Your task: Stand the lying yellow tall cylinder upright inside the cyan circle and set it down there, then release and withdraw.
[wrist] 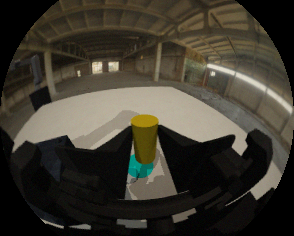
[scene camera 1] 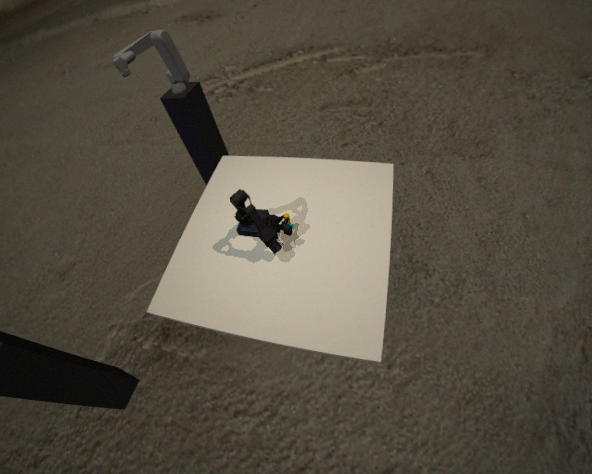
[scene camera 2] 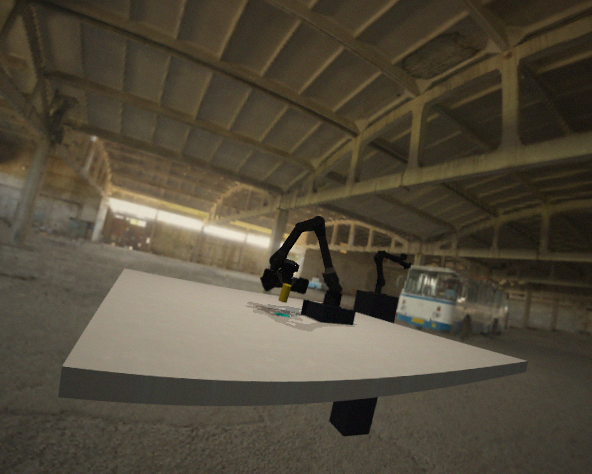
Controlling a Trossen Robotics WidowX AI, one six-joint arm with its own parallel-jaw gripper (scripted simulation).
Note:
My gripper (scene camera 2: 286, 287) carries a yellow tall cylinder (wrist: 144, 127).
My gripper also shows in the wrist view (wrist: 144, 128).

